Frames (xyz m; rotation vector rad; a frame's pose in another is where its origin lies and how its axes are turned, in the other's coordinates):
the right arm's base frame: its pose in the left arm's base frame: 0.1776 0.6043 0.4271 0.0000 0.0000 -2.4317
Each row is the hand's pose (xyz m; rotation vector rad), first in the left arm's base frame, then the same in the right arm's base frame.
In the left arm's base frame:
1: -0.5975 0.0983 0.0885 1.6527 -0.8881 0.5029
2: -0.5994 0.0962 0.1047 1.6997 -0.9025 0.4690
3: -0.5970 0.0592 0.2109 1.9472 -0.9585 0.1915
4: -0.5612 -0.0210 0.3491 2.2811 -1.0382 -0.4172
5: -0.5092 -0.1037 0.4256 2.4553 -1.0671 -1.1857
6: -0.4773 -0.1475 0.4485 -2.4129 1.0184 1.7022
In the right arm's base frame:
1: 0.9176 -0.1214 -0.3386 -1.8737 -1.6525 -1.8905
2: 0.9205 -0.1211 -0.3224 1.8999 1.6925 1.8258
3: 0.9428 -0.0914 -0.2162 1.9081 1.8079 1.3732
4: 0.9679 -0.0073 -0.0780 1.8080 1.8202 0.6071
5: 0.9823 0.0893 -0.0015 1.5819 1.6480 -0.1005
6: 0.9867 0.1434 0.0214 1.3838 1.4726 -0.4768

